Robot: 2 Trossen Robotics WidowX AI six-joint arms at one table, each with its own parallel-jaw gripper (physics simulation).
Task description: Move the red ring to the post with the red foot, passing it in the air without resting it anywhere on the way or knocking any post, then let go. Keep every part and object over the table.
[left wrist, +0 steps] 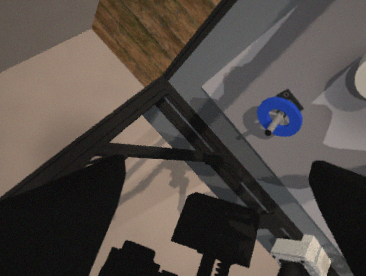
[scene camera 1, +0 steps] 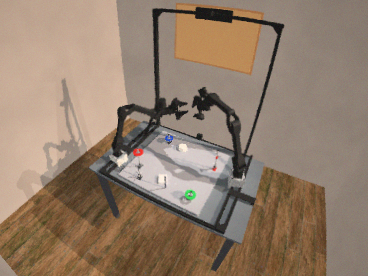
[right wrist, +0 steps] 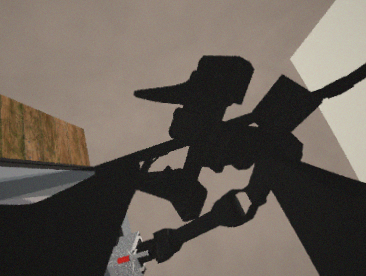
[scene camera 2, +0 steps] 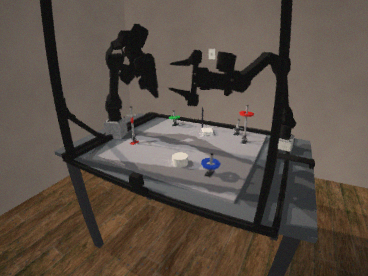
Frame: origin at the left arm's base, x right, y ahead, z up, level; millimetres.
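Seen in the pictures: left gripper, between the fingertips: (left wrist: 217,167) (scene camera 1: 192,112) (right wrist: 127,141) (scene camera 2: 157,93); right gripper, between the fingertips: (scene camera 1: 188,107) (right wrist: 198,158) (scene camera 2: 169,75); left arm's base, origin of its link: (scene camera 1: 237,174) (scene camera 2: 114,119); right arm's base, origin of its link: (left wrist: 295,269) (scene camera 1: 117,154) (scene camera 2: 283,136).
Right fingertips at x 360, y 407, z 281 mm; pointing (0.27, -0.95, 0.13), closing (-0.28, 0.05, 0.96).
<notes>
Pixels of each thing's top centre, then the offset from my right fingertips to it. "spot": a spot on its surface instead.
- red ring, centre of its top: (scene camera 2: 246,112) (scene camera 1: 137,151) dx -321, dy +311, dz -210 mm
- post with the red foot, a spot on its surface: (scene camera 2: 134,143) (scene camera 1: 213,166) spot: dx -231, dy -245, dz -362 mm
- blue ring, centre of its top: (left wrist: 277,119) (scene camera 2: 210,162) (scene camera 1: 169,137) dx +0, dy +145, dz -313 mm
- green ring, centre of its top: (scene camera 2: 174,116) (scene camera 1: 190,193) dx -544, dy -94, dz -311 mm
- white cylinder, centre of its top: (scene camera 2: 179,155) (scene camera 1: 182,146) dx -69, dy +18, dz -331 mm
- white block, centre of its top: (scene camera 2: 207,129) (scene camera 1: 162,178) dx -418, dy +115, dz -346 mm
- bare post, a spot on its surface: (scene camera 2: 237,131) spot: dx -415, dy +283, dz -347 mm
The red ring (scene camera 1: 138,152) (scene camera 2: 246,114) sits high on a tall post near the right arm's base. The post with the red foot (scene camera 1: 214,169) (scene camera 2: 134,143) stands upright near the left arm's base; its red band (right wrist: 123,260) shows in the right wrist view, and no ring shows on it. My left gripper (scene camera 1: 196,109) (scene camera 2: 142,87) is open and empty, high above the table. My right gripper (scene camera 1: 184,109) (scene camera 2: 170,76) is open and empty, at a similar height, its fingers pointing toward the left gripper. Neither gripper is near the red ring.
A blue ring (scene camera 1: 169,138) (scene camera 2: 210,164) (left wrist: 266,111) and a green ring (scene camera 1: 190,195) (scene camera 2: 174,118) sit on short posts. A white cylinder (scene camera 1: 182,148) (scene camera 2: 180,160) and a white block (scene camera 1: 162,178) (scene camera 2: 207,132) stand on the mat. Another bare post (scene camera 1: 139,176) (scene camera 2: 237,131) stands near the red ring's post.
</notes>
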